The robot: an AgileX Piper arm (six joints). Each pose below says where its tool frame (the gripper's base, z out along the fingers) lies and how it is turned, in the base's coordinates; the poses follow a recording.
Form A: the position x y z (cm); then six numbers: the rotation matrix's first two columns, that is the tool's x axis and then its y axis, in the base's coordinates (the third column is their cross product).
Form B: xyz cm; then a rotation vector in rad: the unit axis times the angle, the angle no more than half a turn. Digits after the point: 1 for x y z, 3 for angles.
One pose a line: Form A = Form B
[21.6, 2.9, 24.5, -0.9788, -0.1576, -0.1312, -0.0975, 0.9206, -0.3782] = [21.6, 2.9, 24.5, -0.195, 2.922, -0.563]
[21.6, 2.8, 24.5, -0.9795, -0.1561, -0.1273, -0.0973, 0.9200, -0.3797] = [21.6, 2.8, 24.5, -0.194, 2.925, -0.567]
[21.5, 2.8, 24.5, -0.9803, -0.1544, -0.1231, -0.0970, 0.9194, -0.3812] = [21.5, 2.8, 24.5, -0.193, 2.929, -0.570]
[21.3, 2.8, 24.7, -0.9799, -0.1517, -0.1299, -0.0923, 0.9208, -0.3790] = [21.3, 2.8, 24.7, -0.187, 2.924, -0.566]
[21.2, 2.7, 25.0, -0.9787, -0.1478, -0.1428, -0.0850, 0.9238, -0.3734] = [21.2, 2.7, 25.0, -0.178, 2.915, -0.555]
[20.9, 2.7, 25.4, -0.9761, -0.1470, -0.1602, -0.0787, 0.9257, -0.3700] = [20.9, 2.7, 25.4, -0.171, 2.900, -0.546]
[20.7, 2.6, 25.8, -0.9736, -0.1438, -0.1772, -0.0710, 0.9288, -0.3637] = [20.7, 2.6, 25.8, -0.162, 2.886, -0.533]
